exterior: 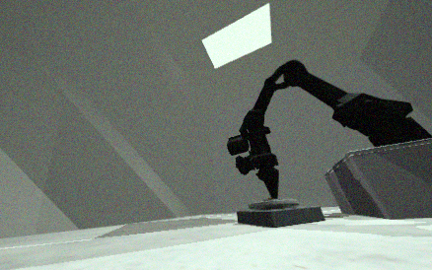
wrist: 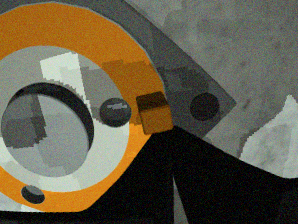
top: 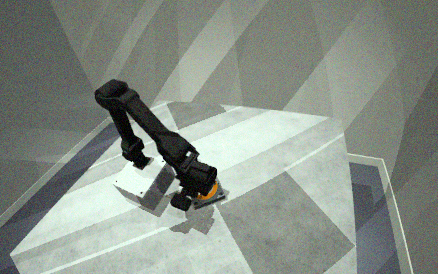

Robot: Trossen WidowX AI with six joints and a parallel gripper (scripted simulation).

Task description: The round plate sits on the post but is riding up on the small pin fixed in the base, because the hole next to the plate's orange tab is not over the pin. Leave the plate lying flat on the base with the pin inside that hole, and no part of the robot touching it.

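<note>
The dark grey square base is 50 mm to the left of my gripper tip and 20 mm below it. Also, from my gripper tip: round orange plate: 30 mm to the left, 10 mm ahead.
</note>
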